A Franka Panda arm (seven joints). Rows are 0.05 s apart.
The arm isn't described. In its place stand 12 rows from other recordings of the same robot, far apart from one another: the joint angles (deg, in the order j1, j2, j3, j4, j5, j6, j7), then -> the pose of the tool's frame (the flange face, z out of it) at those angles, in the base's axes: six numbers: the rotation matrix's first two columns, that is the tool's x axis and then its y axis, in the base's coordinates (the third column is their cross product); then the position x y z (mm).
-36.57 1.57 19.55 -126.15 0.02 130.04 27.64 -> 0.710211 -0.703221 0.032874 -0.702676 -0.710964 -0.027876 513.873 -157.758 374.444
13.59 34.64 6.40 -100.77 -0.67 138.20 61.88 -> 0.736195 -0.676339 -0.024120 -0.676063 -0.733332 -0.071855 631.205 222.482 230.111
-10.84 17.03 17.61 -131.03 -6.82 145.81 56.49 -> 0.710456 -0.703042 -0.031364 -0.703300 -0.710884 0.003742 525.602 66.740 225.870
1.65 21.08 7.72 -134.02 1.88 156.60 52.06 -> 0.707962 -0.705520 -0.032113 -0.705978 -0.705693 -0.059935 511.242 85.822 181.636
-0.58 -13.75 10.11 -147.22 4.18 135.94 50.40 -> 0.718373 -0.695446 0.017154 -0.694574 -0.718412 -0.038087 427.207 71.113 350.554
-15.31 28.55 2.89 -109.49 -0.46 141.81 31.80 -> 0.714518 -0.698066 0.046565 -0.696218 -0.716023 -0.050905 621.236 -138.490 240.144
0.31 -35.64 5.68 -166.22 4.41 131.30 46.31 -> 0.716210 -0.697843 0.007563 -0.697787 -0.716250 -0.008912 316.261 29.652 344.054
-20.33 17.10 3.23 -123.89 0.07 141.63 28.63 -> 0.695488 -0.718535 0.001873 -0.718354 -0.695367 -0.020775 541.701 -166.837 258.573
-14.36 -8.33 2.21 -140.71 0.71 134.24 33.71 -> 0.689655 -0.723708 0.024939 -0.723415 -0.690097 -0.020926 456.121 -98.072 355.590
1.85 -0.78 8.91 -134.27 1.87 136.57 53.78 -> 0.714844 -0.699142 0.014119 -0.697560 -0.714353 -0.055770 498.208 95.014 343.470
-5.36 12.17 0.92 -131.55 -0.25 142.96 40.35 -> 0.711848 -0.702253 -0.010603 -0.702211 -0.711925 0.007954 525.993 -40.745 255.625
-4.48 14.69 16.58 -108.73 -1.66 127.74 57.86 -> 0.700815 -0.713323 0.005253 -0.709487 -0.697773 -0.098693 609.461 120.471 381.219
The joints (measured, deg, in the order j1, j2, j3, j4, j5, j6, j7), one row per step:
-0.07, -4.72, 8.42, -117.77, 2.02, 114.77, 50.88
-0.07, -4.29, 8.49, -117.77, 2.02, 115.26, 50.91
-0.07, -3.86, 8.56, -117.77, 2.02, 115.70, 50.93
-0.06, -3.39, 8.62, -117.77, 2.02, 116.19, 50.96
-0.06, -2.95, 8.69, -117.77, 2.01, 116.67, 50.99
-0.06, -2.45, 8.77, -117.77, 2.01, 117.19, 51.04
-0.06, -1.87, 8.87, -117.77, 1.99, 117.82, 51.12
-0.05, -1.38, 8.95, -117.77, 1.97, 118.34, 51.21
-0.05, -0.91, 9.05, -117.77, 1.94, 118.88, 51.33
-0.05, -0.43, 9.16, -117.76, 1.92, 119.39, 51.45
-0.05, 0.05, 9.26, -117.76, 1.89, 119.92, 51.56
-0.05, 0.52, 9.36, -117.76, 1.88, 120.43, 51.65
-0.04, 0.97, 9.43, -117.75, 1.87, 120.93, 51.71
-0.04, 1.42, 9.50, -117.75, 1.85, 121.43, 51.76
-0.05, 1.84, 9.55, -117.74, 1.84, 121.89, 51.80
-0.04, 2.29, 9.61, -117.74, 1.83, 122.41, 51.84
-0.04, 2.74, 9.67, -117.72, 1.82, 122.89, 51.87
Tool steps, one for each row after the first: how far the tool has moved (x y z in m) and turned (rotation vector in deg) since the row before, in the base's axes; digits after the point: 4 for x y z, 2 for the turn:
0.0018, 0.0008, -0.0032, 0.06, -0.05, 0.03
0.0017, 0.0007, -0.0033, 0.05, -0.01, 0.04
0.0019, 0.0008, -0.0036, 0.06, -0.01, 0.03
0.0018, 0.0007, -0.0033, 0.05, -0.04, 0.03
0.0019, 0.0009, -0.0038, 0.07, -0.01, 0.02
0.0022, 0.0011, -0.0044, 0.07, -0.04, 0.01
0.0018, 0.0009, -0.0038, 0.06, -0.02, 0.00
0.0018, 0.0010, -0.0036, 0.05, -0.06, -0.02
0.0017, 0.0011, -0.0037, 0.06, -0.03, -0.02
0.0017, 0.0010, -0.0037, 0.05, -0.04, -0.01
0.0016, 0.0011, -0.0037, 0.07, -0.03, 0.00
0.0016, 0.0009, -0.0034, 0.07, -0.05, 0.01
0.0016, 0.0008, -0.0035, 0.06, -0.05, 0.01
0.0015, 0.0005, -0.0032, 0.06, -0.04, -0.01
0.0015, 0.0008, -0.0035, 0.07, -0.06, 0.02
0.0015, 0.0007, -0.0034, 0.07, -0.04, 0.02

